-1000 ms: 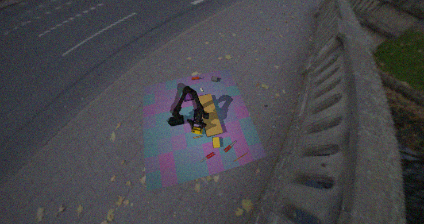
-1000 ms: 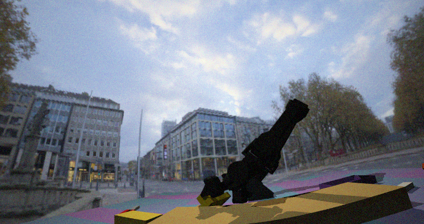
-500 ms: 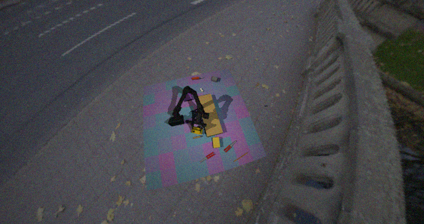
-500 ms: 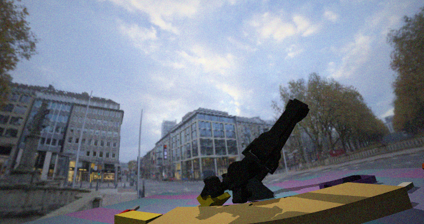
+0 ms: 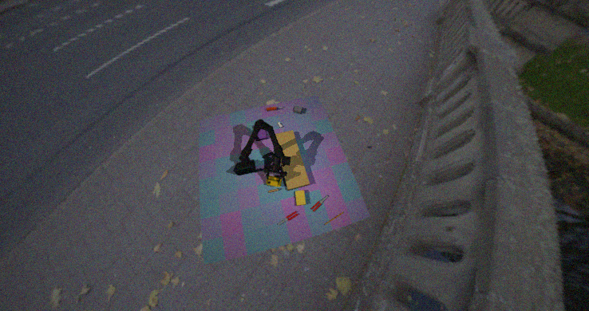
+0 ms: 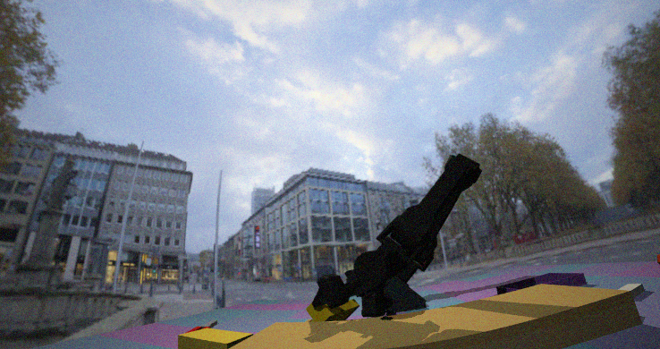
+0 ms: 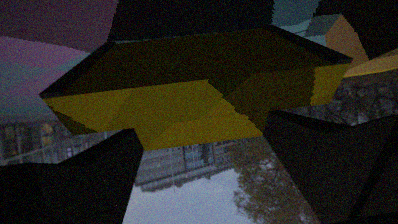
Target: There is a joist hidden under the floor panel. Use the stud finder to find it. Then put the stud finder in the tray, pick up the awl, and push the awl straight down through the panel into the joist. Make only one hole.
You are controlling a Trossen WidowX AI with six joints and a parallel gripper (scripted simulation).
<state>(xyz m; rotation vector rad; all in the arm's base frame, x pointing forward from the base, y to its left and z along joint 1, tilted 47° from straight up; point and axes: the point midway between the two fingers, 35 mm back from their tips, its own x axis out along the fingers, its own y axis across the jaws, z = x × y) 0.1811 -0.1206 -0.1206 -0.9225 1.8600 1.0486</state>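
Now: the yellow stud finder 1 cm behind my gripper tip, 1 cm to the left of it and 1 cm below it. From my gripper tip the other things lie so: yellow block: 17 cm ahead, 17 cm to the right, 5 cm below; purple tray: 1 cm ahead, 51 cm to the left, 5 cm below; awl: 2 cm ahead, 5 cm to the right, 6 cm below.
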